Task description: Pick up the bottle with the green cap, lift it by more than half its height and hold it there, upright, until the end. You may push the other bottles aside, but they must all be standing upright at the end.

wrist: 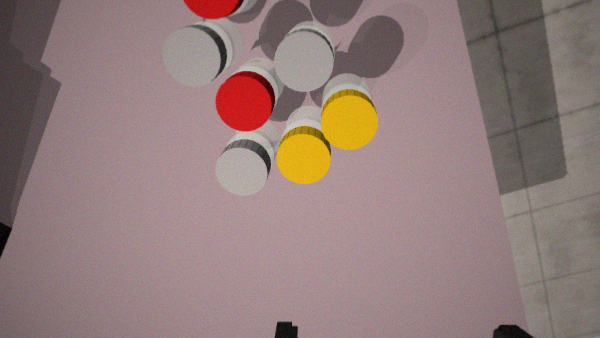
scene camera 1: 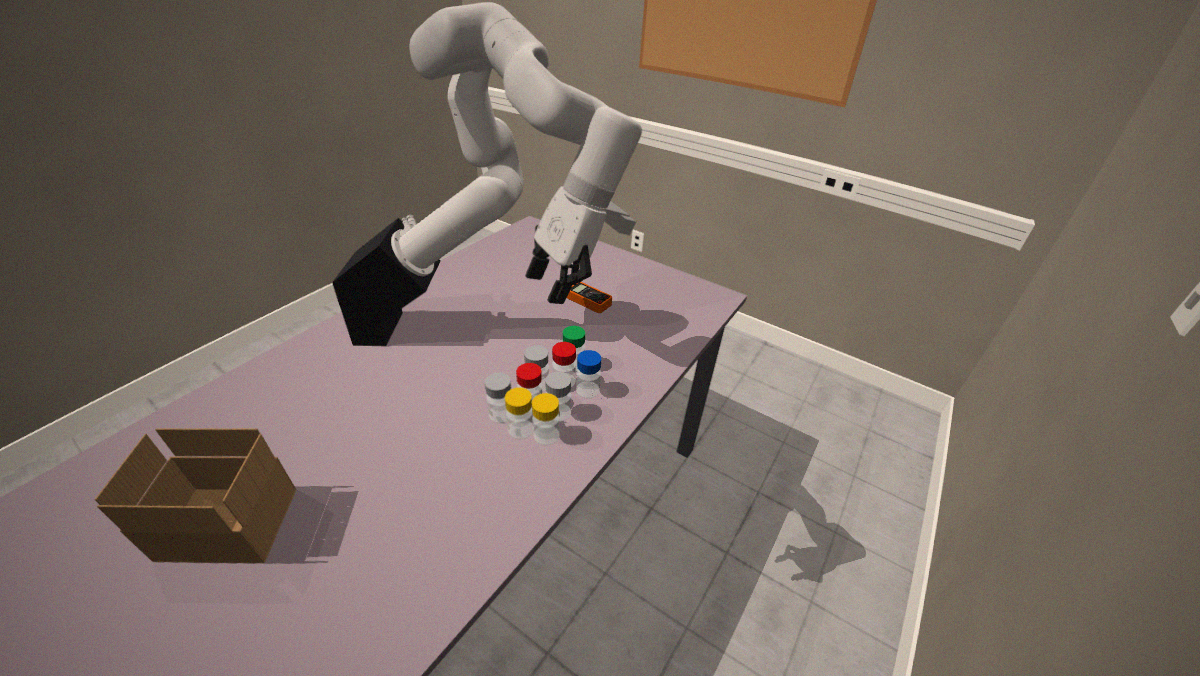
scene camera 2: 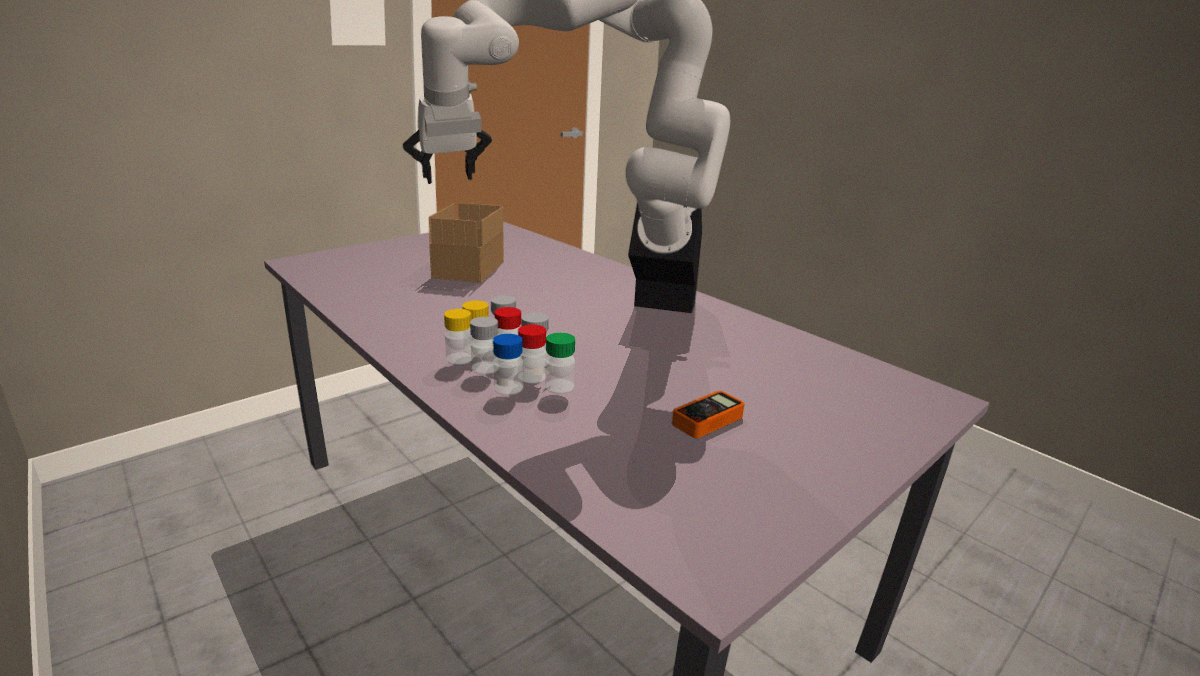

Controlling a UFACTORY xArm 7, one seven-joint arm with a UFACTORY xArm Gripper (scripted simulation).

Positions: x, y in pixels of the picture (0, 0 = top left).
cardboard box: scene camera 1 183, 519; scene camera 2 455, 254; not seen in the wrist view (out of frame)
blue-capped bottle: scene camera 1 588, 376; scene camera 2 507, 365; not seen in the wrist view (out of frame)
yellow-capped bottle: wrist; scene camera 1; scene camera 2 457, 321
grey-capped bottle: wrist; scene camera 1; scene camera 2 483, 329
same spot on yellow-capped bottle: [scene camera 1: 545, 407] = [wrist: 361, 130]
same spot on grey-capped bottle: [wrist: 304, 60] = [scene camera 1: 559, 379]
